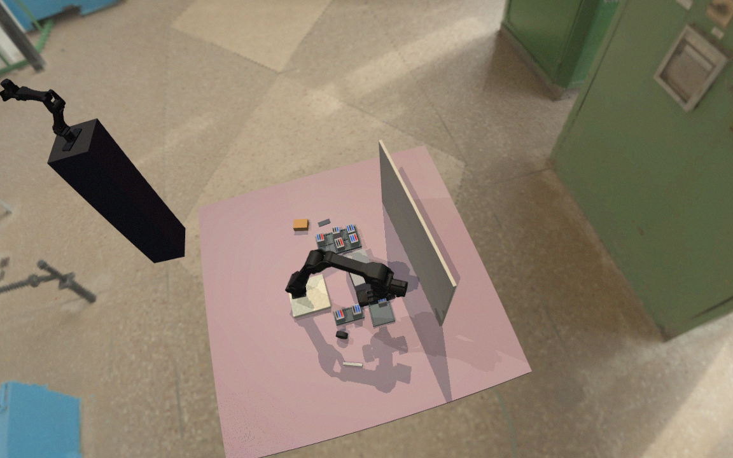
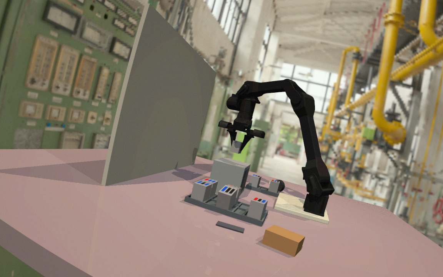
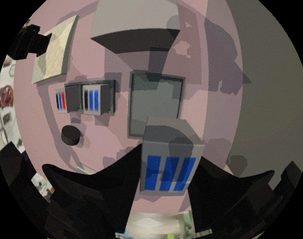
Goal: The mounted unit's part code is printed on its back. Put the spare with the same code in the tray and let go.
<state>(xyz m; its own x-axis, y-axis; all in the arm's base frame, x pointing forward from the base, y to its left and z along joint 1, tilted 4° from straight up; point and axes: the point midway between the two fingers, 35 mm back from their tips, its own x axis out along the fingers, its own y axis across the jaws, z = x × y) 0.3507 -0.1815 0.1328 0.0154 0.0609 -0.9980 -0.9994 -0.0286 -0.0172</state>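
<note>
The dark square tray is 1 cm behind my gripper tip, 1 cm to the left of it and 12 cm below it. Also, from my gripper tip: mounted unit (6 cm behind, 20 cm to the left, 8 cm below); grey wall panel (18 cm ahead, 22 cm to the left, 10 cm above); rack (15 cm behind, 2 cm to the left, 12 cm below).
</note>
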